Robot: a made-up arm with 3 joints. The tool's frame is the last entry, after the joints. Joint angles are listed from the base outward.
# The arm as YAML. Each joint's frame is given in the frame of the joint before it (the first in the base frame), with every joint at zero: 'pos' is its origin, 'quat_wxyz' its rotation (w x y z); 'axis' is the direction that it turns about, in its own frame. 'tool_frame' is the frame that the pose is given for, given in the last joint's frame.
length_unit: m
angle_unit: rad
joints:
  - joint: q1
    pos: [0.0, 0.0, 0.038]
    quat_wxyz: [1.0, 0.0, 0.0, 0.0]
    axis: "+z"
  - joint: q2
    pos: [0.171, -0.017, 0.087]
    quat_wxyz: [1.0, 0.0, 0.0, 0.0]
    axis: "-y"
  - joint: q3
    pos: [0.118, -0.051, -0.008]
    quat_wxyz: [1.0, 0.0, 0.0, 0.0]
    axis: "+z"
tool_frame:
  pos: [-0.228, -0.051, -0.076]
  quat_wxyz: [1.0, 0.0, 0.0, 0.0]
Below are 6 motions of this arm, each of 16 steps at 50 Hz.
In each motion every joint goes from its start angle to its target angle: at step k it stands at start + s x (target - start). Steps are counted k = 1, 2, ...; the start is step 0. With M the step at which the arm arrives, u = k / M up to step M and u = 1 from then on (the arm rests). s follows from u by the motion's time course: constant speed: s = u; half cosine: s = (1 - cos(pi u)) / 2; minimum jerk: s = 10 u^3 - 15 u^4 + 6 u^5.
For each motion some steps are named. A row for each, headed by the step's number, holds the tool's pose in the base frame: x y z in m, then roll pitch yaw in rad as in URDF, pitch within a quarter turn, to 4 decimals.
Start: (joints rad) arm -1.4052 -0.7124 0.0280
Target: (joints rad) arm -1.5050 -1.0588 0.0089
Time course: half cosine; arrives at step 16
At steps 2, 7, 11, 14, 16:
2: -0.1181 -0.0538 0.1342 0.0242 0.7253 -1.3725
7: -0.1181 -0.0512 0.1516 0.0232 0.8516 -1.4145
11: -0.1180 -0.0510 0.1692 0.0197 0.9817 -1.4592
14: -0.1179 -0.0517 0.1776 0.0166 1.0455 -1.4820
16: -0.1179 -0.0520 0.1793 0.0158 1.0587 -1.4868

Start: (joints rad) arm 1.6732 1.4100 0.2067
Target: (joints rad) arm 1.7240 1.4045 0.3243
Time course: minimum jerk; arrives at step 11
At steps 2, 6, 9, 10, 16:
2: 0.1400 0.2548 0.0186 -0.9133 -1.3053 2.6059
6: 0.1460 0.2611 0.0249 -1.0242 -1.2513 2.7499
9: 0.1497 0.2657 0.0298 -1.0800 -1.2125 2.8285
10: 0.1500 0.2662 0.0303 -1.0851 -1.2084 2.8360
16: 0.1501 0.2663 0.0304 -1.0860 -1.2077 2.8372

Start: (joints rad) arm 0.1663 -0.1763 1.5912
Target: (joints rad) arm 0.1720 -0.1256 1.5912
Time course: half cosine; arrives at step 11
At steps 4, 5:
4: 0.3736 -0.2358 0.0142 0.1614 -0.0033 1.7589
5: 0.3745 -0.2354 0.0153 0.1545 -0.0031 1.7597

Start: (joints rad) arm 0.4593 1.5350 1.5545
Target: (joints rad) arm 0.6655 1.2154 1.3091
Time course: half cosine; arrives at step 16
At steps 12, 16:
12: 0.4096 -0.0728 0.2106 -1.2547 -0.2149 2.1365
16: 0.4122 -0.0596 0.1973 -1.2040 -0.2450 2.1434

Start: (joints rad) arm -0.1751 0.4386 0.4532
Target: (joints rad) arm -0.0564 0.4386 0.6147
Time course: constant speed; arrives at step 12
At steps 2, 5, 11, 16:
2: 0.1161 -0.2394 0.0232 -0.2134 -0.3862 0.3667
5: 0.1279 -0.2436 0.0258 -0.2292 -0.3773 0.4388
11: 0.1532 -0.2497 0.0315 -0.2594 -0.3578 0.5821
16: 0.1576 -0.2504 0.0325 -0.2642 -0.3543 0.6059

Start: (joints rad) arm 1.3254 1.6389 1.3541
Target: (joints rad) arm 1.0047 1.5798 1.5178
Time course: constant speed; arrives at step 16
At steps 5, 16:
5: 0.3676 0.1317 0.2597 -1.6211 -0.1653 2.8043
16: 0.3878 0.0540 0.2826 -1.5798 -0.0530 2.5760

